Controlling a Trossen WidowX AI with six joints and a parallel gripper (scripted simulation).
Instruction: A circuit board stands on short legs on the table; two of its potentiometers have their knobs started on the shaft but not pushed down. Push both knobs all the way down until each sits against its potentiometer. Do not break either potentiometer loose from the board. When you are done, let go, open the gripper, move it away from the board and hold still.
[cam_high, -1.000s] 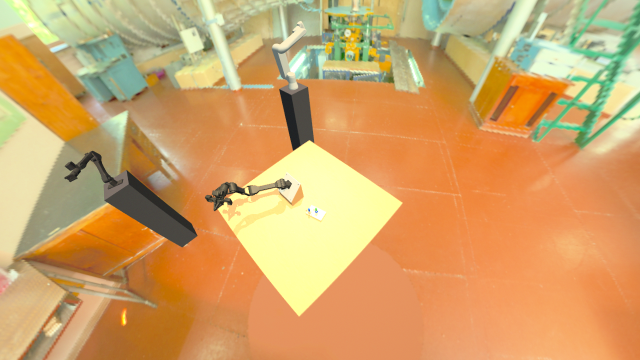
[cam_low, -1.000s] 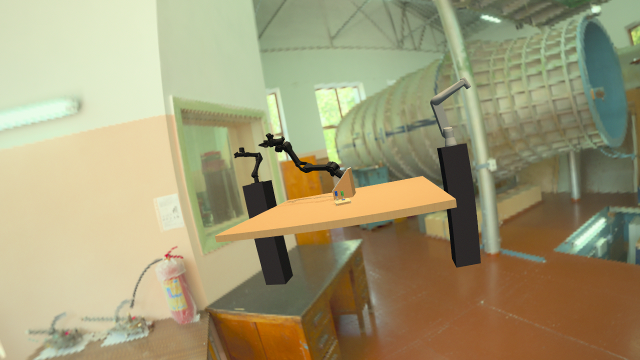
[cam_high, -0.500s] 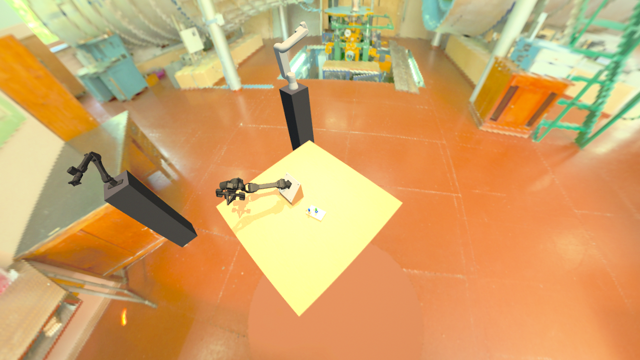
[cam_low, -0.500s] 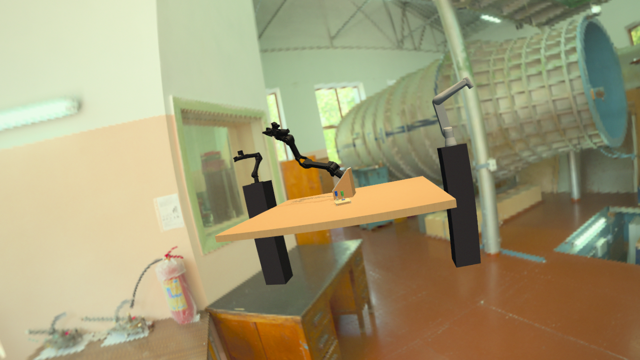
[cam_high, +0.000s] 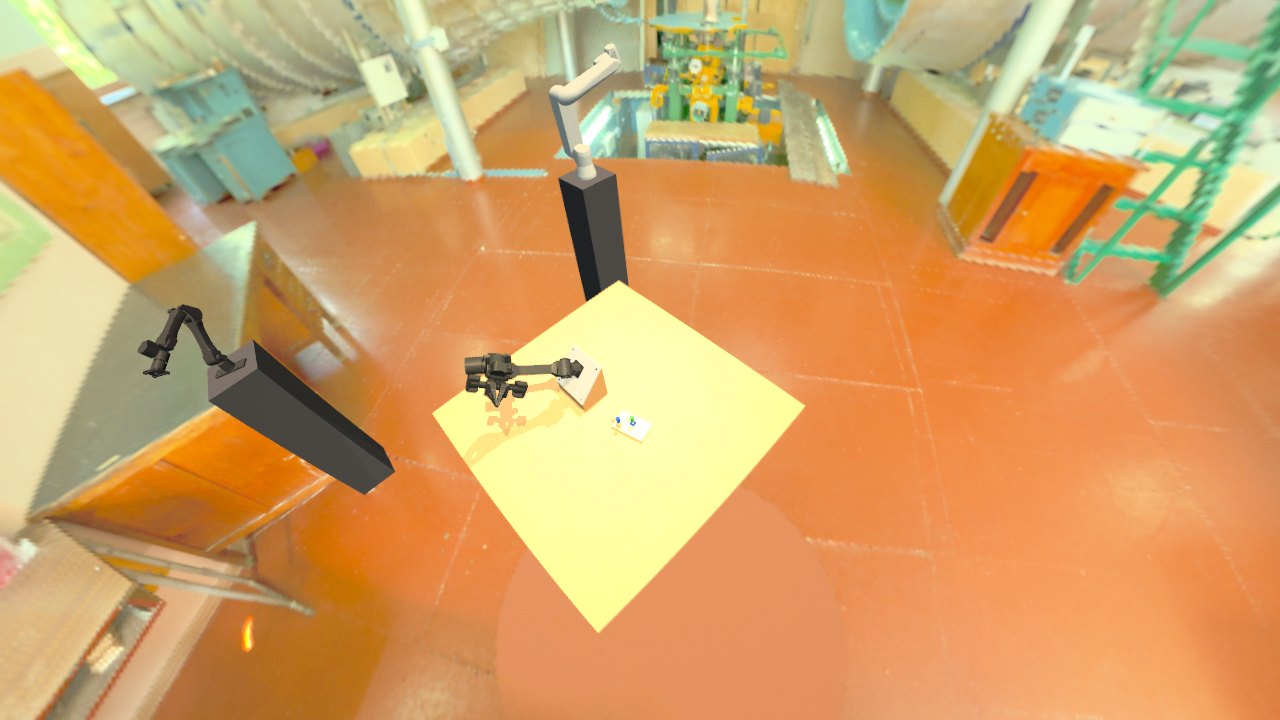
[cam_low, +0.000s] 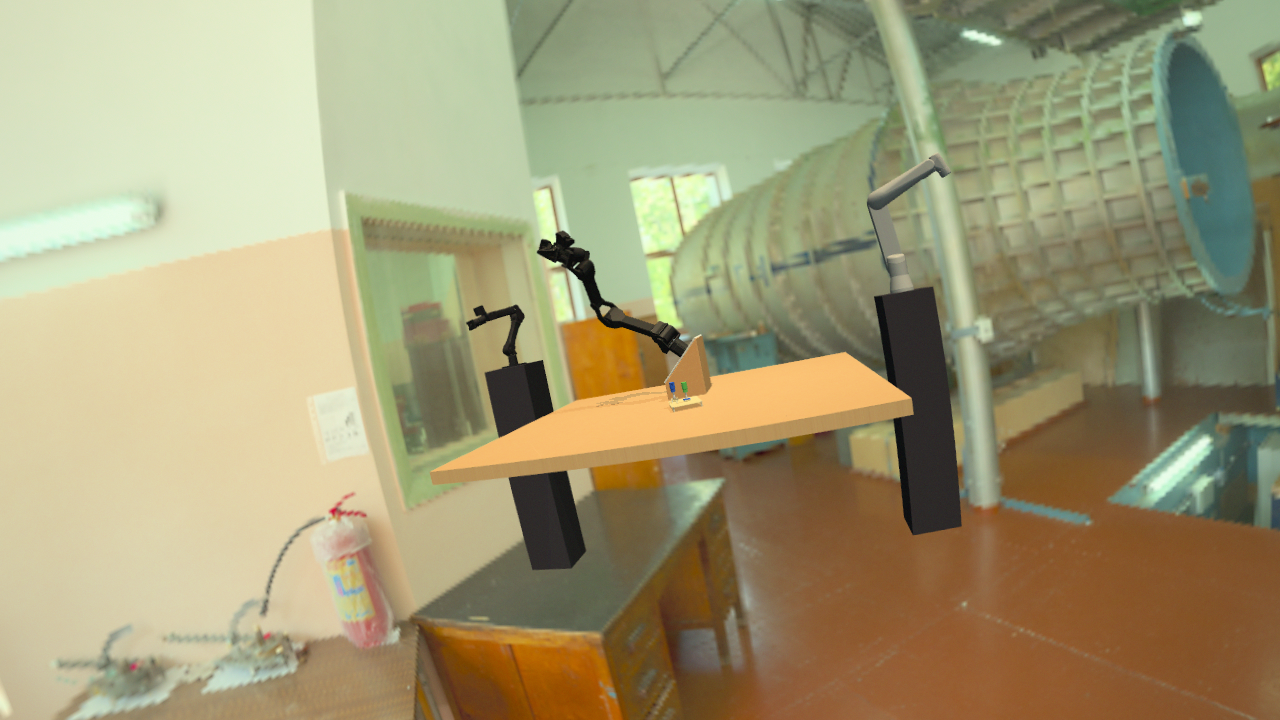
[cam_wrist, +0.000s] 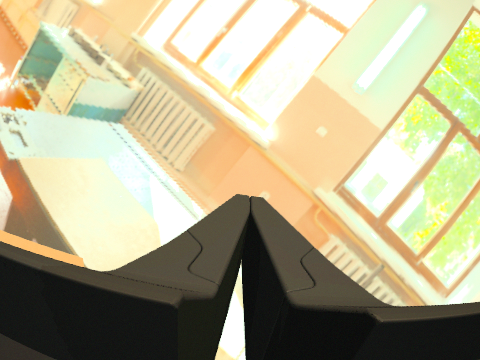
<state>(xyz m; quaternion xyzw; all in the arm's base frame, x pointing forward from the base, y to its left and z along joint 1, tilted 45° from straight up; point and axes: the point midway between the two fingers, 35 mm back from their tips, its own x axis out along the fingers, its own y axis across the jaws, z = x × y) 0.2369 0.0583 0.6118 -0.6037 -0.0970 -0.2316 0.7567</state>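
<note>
Now: gripper tip 10 mm short of the blue knob, 390 mm to the right of it and 560 mm above it. Round my gripper tip: green knob 50 mm ahead, 440 mm to the left, 570 mm below.
</note>
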